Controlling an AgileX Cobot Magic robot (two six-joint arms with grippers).
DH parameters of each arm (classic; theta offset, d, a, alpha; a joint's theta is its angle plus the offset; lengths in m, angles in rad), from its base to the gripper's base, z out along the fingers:
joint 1: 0 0.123 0 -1.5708
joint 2: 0.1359 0 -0.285 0
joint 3: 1.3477 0 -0.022 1.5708
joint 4: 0 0.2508 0 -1.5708
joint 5: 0 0 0.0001 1.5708
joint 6: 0 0.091 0 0
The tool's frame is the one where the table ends.
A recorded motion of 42 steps. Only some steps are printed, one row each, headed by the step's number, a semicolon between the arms.
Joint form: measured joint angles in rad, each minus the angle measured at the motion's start. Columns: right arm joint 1, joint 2, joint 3, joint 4, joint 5, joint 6; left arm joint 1, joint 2, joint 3, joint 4, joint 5, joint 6.
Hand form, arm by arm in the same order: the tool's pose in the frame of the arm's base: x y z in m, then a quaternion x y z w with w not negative. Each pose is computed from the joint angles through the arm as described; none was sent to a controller.
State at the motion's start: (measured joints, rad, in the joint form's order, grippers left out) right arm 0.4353 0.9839 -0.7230 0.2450 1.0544 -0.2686; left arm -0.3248 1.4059 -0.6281 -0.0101 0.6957 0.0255
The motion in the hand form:
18: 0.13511 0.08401 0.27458 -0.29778 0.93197 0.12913 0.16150; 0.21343 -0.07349 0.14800 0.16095 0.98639 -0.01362 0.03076
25: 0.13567 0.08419 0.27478 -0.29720 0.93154 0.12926 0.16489; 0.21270 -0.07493 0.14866 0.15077 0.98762 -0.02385 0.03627
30: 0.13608 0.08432 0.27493 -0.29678 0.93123 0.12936 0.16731; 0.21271 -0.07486 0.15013 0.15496 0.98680 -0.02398 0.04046
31: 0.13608 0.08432 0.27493 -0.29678 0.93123 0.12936 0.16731; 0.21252 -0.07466 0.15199 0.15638 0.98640 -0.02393 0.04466
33: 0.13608 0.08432 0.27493 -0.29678 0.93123 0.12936 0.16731; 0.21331 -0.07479 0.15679 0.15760 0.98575 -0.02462 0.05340
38: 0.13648 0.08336 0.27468 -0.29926 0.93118 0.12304 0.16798; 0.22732 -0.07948 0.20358 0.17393 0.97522 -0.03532 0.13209
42: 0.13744 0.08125 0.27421 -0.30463 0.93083 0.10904 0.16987; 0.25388 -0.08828 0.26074 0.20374 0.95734 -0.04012 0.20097
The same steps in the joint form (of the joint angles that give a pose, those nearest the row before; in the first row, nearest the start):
18: -0.0001 0.0000 0.0000 0.0008 -0.0050 -0.0001; 0.0000 0.1410 -0.0167 -0.0164 -0.0048 -0.0069
25: 0.0000 0.0000 0.0000 0.0007 -0.0120 0.0000; 0.0000 0.1345 -0.0119 -0.0448 -0.0171 -0.0059
30: 0.0000 0.0000 0.0000 0.0008 -0.0169 0.0000; 0.0000 0.1281 -0.0119 -0.0436 -0.0188 0.0016
31: 0.0000 0.0000 0.0000 0.0008 -0.0169 0.0000; 0.0000 0.1198 -0.0119 -0.0414 -0.0189 0.0028
33: 0.0000 0.0000 0.0000 0.0008 -0.0169 0.0000; 0.0000 0.1043 -0.0187 -0.0389 -0.0142 0.0031
38: 0.0000 0.0000 0.0000 -0.0129 -0.0169 0.0000; 0.0000 0.0056 -0.1266 -0.0357 0.0334 0.0327
42: 0.0000 0.0000 0.0000 -0.0431 -0.0178 0.0000; 0.0015 -0.0100 -0.3376 -0.0358 0.1210 0.0950

